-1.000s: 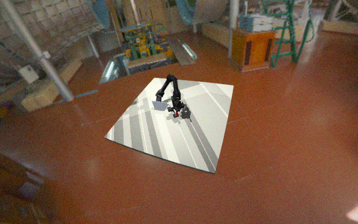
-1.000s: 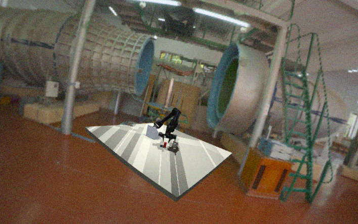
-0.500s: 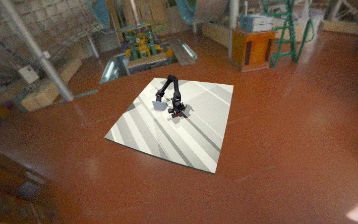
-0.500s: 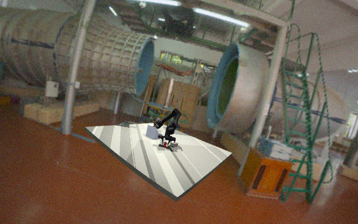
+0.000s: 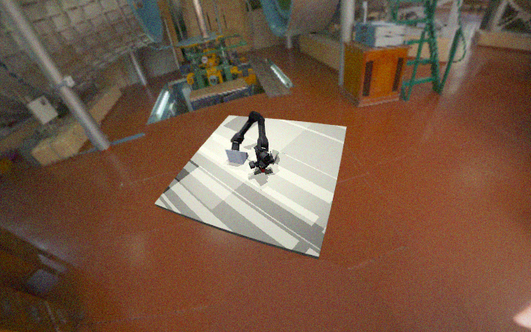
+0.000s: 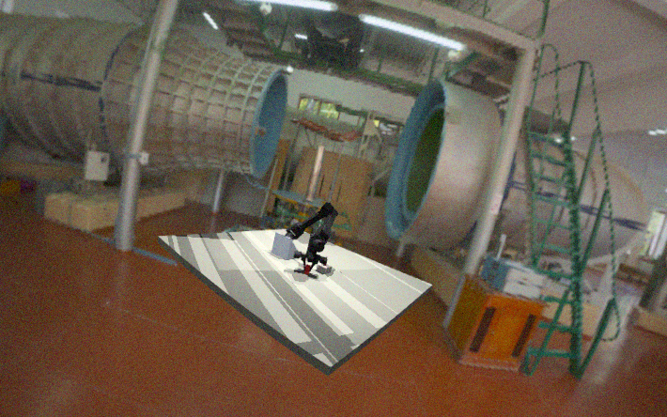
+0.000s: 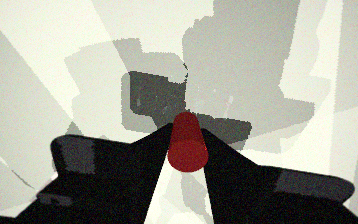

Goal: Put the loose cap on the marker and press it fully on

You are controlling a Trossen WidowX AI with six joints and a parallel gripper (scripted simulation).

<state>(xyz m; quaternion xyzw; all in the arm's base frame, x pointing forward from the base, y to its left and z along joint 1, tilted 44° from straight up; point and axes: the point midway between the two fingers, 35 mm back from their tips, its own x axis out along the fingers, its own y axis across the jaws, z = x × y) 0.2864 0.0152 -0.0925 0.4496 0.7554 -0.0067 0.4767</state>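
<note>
The white block lies 14 cm to the left of my gripper tip. Also, from my gripper tip: red cap: 1 cm above.
</note>
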